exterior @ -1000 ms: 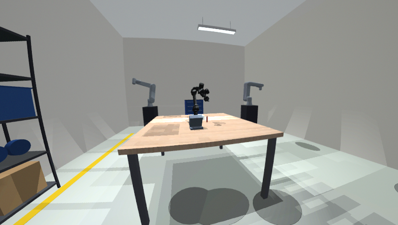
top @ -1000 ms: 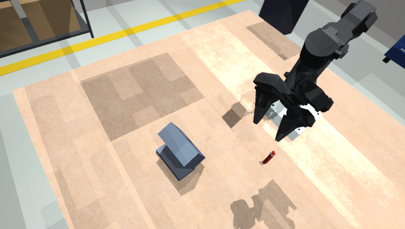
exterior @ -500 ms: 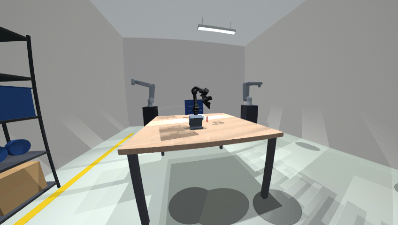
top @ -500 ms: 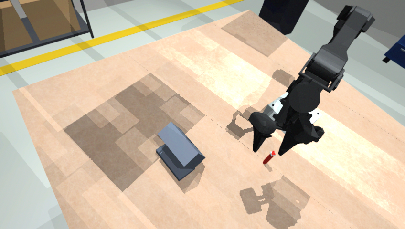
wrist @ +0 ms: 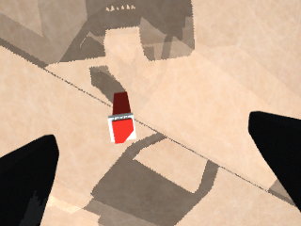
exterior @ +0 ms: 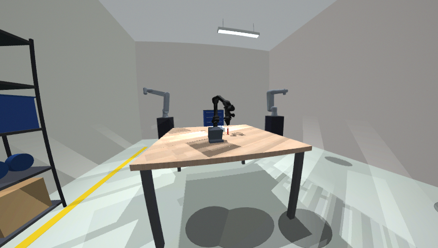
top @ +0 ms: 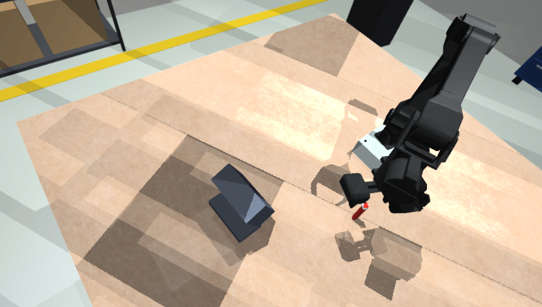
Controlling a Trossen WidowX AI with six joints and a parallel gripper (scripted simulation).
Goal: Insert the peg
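The red square peg lies 60 mm below my gripper tip and 20 mm behind it. Round my gripper tip: dark base plate (260 mm ahead, 150 mm to the right, 100 mm below); then sloped panel (240 mm ahead, 160 mm to the right, 30 mm below).
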